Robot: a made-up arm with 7 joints.
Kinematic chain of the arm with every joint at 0, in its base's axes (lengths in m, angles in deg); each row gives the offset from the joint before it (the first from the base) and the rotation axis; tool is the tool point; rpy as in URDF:
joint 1: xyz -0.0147 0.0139 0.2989 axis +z
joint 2: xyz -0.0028 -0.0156 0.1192 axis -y
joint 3: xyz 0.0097 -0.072 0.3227 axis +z
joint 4: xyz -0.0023 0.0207 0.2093 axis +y
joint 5: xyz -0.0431 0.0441 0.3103 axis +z
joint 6: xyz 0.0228 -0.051 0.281 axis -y
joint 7: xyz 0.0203 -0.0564 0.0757 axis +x
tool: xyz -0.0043 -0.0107 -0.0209 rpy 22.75 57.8 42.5
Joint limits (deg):
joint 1: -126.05..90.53
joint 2: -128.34..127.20
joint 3: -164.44..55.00
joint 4: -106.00..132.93
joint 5: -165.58..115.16
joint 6: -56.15..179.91
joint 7: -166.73..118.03
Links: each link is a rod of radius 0.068 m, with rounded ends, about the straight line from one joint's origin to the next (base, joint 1, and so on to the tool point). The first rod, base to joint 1, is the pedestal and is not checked.
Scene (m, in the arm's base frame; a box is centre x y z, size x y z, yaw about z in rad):
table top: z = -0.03
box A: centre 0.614 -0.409 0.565 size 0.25 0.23 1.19 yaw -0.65
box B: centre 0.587 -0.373 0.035 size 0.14 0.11 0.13 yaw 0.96
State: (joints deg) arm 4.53 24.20 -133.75 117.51 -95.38 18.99 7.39
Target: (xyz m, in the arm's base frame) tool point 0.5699 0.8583 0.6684
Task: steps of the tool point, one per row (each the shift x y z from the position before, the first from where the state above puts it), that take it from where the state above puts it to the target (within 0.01 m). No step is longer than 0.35 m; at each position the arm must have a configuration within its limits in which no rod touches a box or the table.
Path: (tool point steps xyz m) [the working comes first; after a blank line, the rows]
Joints at the target: 90.53 -49.43 -63.50 79.86 -107.94 23.83 4.30
Straight joint move there: touches box A.

1: 0.0040 -0.0400 0.2284
2: 0.0787 0.0038 0.2321
3: 0.1419 0.0519 0.2039
4: 0.1830 0.0981 0.1517
5: 0.1972 0.1364 0.0863
6: 0.1847 0.1623 0.0186
7: 0.1819 0.0402 -0.0588
8: 0.1747 0.1239 -0.0934
9: 0.1240 0.2016 -0.1302
10: 0.0351 0.2497 -0.1650
11: -0.0739 0.2505 -0.1931
12: -0.1767 0.1972 -0.2094

